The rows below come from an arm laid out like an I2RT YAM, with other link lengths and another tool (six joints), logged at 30 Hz.
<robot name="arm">
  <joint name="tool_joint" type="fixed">
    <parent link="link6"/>
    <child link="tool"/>
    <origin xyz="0.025 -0.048 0.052" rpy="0 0.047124 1.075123"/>
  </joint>
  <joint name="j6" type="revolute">
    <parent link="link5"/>
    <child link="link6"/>
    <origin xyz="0 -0.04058 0.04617" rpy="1.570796 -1.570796 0"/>
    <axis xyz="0 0 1"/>
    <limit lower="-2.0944" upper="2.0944"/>
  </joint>
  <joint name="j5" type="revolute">
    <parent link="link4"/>
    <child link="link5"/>
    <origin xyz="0.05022 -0.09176 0.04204" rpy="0 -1.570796 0"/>
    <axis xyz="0 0 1"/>
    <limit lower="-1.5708" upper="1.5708"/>
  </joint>
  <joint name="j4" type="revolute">
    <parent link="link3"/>
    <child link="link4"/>
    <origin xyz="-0.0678 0.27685 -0.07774" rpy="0 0 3.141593"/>
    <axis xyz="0 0 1"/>
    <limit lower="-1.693" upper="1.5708"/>
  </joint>
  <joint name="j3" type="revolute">
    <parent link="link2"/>
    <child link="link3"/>
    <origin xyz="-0.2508 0 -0.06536" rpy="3.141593 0 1.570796"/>
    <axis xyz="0 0 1"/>
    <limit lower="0" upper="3.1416"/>
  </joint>
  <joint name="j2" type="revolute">
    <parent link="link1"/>
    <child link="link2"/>
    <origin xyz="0.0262 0.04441 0.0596" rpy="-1.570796 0 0"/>
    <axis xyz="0 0 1"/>
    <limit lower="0" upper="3.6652"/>
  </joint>
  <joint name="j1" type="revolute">
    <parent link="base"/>
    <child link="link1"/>
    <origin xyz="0 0 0.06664" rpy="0 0 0"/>
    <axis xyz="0 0 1"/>
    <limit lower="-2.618" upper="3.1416"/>
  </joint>
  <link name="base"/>
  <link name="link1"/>
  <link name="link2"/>
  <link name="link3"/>
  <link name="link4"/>
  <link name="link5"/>
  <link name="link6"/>
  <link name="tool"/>
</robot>
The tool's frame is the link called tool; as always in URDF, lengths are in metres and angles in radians.
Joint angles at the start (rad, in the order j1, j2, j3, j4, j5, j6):
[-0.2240, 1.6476, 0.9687, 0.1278, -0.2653, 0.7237]
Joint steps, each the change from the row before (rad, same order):
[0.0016, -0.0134, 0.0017, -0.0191, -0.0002, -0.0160]
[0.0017, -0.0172, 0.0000, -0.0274, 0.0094, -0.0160]
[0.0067, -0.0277, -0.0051, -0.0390, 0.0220, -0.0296]
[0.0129, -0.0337, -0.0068, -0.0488, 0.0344, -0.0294]
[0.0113, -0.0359, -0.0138, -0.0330, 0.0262, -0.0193]
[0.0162, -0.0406, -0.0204, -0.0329, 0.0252, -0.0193]
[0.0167, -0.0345, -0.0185, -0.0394, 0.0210, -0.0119]
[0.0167, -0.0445, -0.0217, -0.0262, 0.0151, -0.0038]
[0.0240, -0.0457, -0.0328, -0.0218, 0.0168, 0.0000]
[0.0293, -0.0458, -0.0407, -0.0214, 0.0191, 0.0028]
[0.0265, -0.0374, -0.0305, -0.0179, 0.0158, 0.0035]
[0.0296, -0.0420, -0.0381, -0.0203, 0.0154, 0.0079]
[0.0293, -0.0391, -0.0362, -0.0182, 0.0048, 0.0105]
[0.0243, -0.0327, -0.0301, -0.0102, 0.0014, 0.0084]
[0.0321, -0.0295, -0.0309, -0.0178, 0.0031, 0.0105]
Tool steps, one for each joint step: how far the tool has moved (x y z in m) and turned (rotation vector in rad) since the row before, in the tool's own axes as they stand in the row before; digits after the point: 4 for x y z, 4 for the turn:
[0.0015, 0.0020, -0.0033, 0.0051, 0.0006, -0.0155]
[0.0008, 0.0011, -0.0048, 0.0089, -0.0098, -0.0138]
[0.0017, 0.0001, -0.0074, 0.0149, -0.0191, -0.0285]
[0.0032, -0.0011, -0.0090, 0.0206, -0.0269, -0.0308]
[0.0033, -0.0013, -0.0088, 0.0108, -0.0183, -0.0231]
[0.0050, -0.0034, -0.0094, 0.0139, -0.0135, -0.0259]
[0.0051, -0.0061, -0.0082, 0.0246, -0.0098, -0.0174]
[0.0062, -0.0030, -0.0095, 0.0050, -0.0022, -0.0132]
[0.0081, -0.0075, -0.0084, 0.0112, 0.0013, -0.0132]
[0.0090, -0.0115, -0.0075, 0.0187, 0.0023, -0.0131]
[0.0079, -0.0087, -0.0060, 0.0131, 0.0037, -0.0119]
[0.0084, -0.0119, -0.0062, 0.0184, 0.0056, -0.0094]
[0.0088, -0.0118, -0.0050, 0.0181, 0.0156, -0.0072]
[0.0072, -0.0091, -0.0036, 0.0104, 0.0158, -0.0069]
[0.0088, -0.0120, -0.0029, 0.0228, 0.0181, -0.0093]

